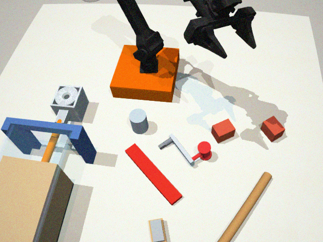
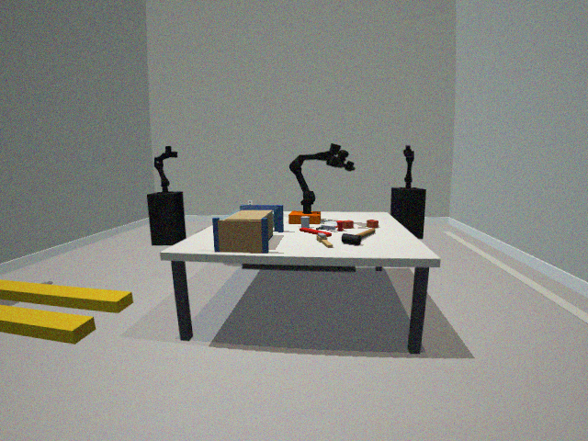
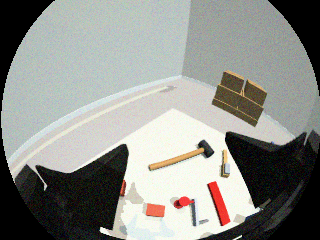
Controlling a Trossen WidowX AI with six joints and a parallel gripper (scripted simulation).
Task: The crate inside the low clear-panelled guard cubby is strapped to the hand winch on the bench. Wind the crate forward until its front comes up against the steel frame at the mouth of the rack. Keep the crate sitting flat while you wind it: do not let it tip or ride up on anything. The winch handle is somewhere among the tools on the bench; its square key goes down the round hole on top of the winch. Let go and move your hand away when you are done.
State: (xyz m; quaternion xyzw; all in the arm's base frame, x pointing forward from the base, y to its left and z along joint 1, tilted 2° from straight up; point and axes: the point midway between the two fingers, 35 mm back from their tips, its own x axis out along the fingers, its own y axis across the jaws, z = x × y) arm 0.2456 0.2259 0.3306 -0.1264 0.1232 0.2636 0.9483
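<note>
Now: gripper tip 36 cm above the winch handle, 13 cm to the left of it and 5 cm short of it. Also, from my gripper tip: brush 36 cm below, 35 cm ahead, 20 cm to the right; red knob 35 cm below, 8 cm to the right, 7 cm ahead; flat red bar 37 cm below, 23 cm to the right, 12 cm ahead.
</note>
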